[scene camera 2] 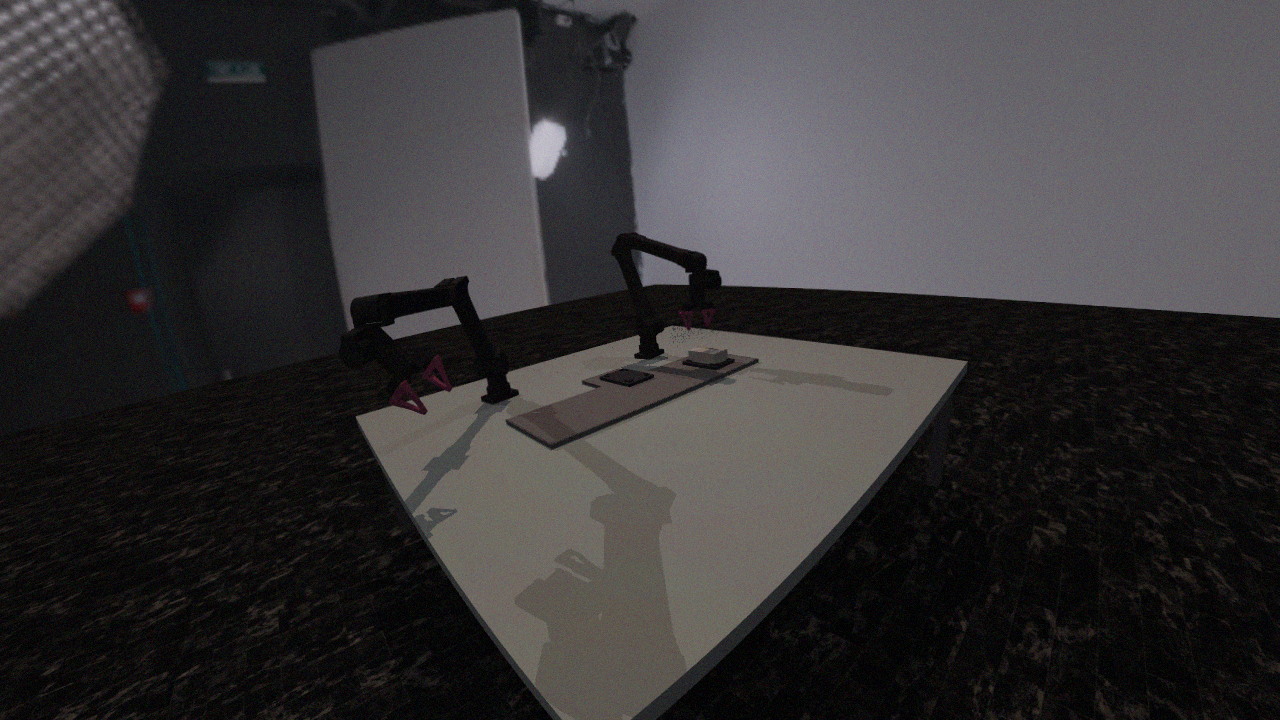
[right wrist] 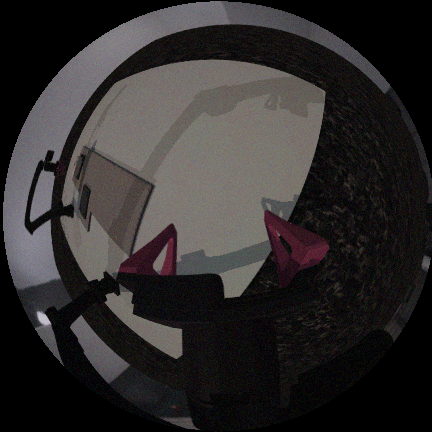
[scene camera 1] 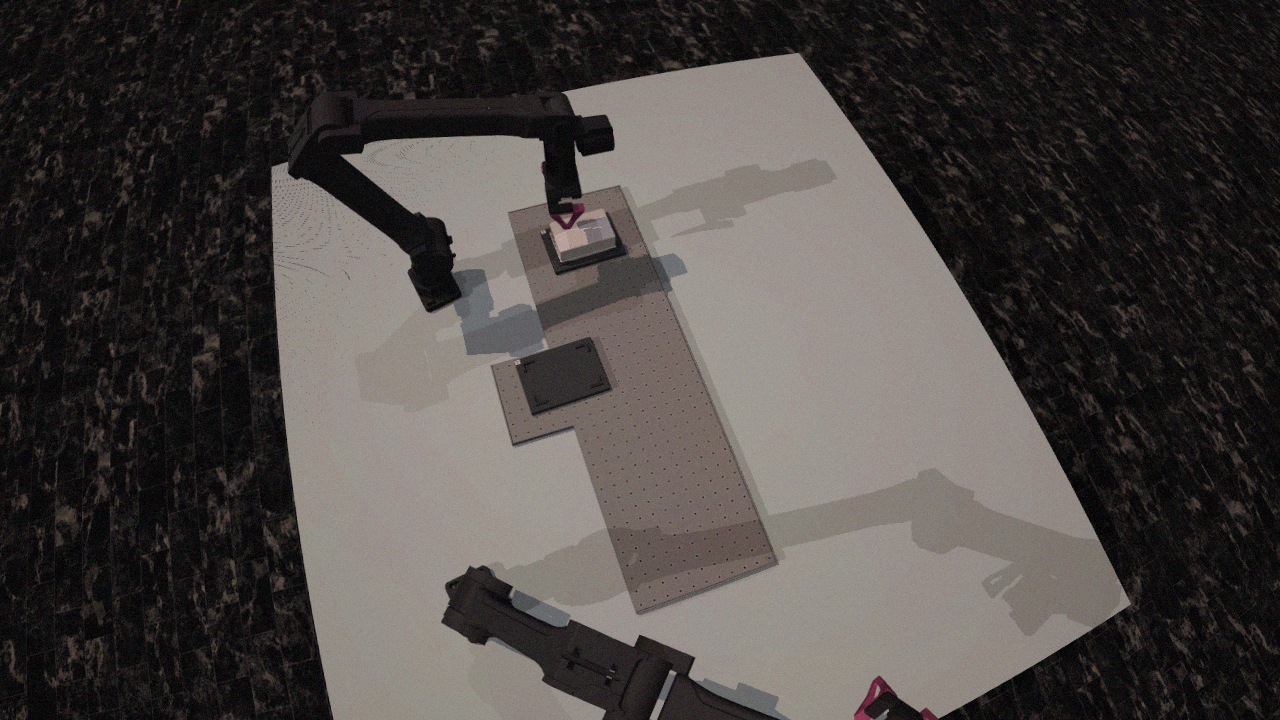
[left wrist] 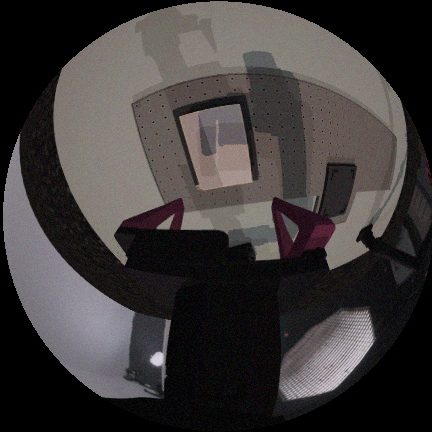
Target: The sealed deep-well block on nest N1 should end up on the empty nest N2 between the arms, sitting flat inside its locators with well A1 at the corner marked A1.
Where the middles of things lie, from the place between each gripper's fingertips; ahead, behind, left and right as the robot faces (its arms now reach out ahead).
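Here is the pale block (scene camera 1: 591, 233), and counted from my left hand it is 4 cm ahead, 1 cm to the left and 10 cm below. The dark nest (scene camera 1: 571, 372) is 30 cm to the right of my left hand, 7 cm behind it and 13 cm below it.
For my right hand, the dark nest is 720 mm to the left of it, 370 mm behind it and 200 mm below it. The pale block, counted from my right hand as well, is 1030 mm to the left, 260 mm behind and 180 mm below.
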